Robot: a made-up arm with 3 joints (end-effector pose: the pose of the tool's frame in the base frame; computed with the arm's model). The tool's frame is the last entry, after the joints. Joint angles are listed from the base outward.
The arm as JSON. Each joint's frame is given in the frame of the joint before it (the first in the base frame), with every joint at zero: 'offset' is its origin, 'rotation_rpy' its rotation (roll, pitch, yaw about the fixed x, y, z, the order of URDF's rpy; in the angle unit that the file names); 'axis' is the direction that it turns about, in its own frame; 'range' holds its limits. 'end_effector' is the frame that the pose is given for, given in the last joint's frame.
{
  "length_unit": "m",
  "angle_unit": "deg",
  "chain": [
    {
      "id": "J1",
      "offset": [
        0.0,
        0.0,
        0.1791
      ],
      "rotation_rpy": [
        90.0,
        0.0,
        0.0
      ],
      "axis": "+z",
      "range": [
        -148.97,
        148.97
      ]
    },
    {
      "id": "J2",
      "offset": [
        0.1,
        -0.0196,
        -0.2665
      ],
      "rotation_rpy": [
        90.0,
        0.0,
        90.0
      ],
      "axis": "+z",
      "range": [
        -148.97,
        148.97
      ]
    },
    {
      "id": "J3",
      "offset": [
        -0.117,
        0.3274,
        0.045
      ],
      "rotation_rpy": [
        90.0,
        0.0,
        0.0
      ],
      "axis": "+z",
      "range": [
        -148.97,
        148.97
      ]
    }
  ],
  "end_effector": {
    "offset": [
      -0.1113,
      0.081,
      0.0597
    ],
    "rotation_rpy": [
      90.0,
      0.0,
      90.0
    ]
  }
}
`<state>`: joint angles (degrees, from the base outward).
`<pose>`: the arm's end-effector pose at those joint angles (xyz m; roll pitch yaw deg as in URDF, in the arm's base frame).
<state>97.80 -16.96 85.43</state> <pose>0.1324 -0.0498 0.2381 2.32 -12.03 -17.30</pose>
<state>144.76 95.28 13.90</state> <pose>-0.0087 0.5346 0.5081 -75.42 -32.82 163.46</pose>
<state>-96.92 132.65 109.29</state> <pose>-0.1111 0.5631 0.1793 -174.75 -14.53 45.82</pose>
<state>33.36 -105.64 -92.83</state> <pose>0.0751 0.3092 0.5236 -123.78 14.60 83.66</pose>
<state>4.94 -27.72 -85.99</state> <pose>0.2550 0.0091 0.2674 -92.99 -62.35 90.79</pose>
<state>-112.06 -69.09 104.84</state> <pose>0.1522 0.0152 0.0995 157.84 -21.53 -103.90</pose>
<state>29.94 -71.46 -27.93</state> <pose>0.1441 0.0132 0.4673 -89.33 -34.75 32.72</pose>
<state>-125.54 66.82 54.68</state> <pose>-0.3542 0.3886 0.3080 -146.13 16.48 128.54</pose>
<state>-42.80 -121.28 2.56</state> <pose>0.3860 0.2074 0.2708 -123.24 41.43 -2.92</pose>
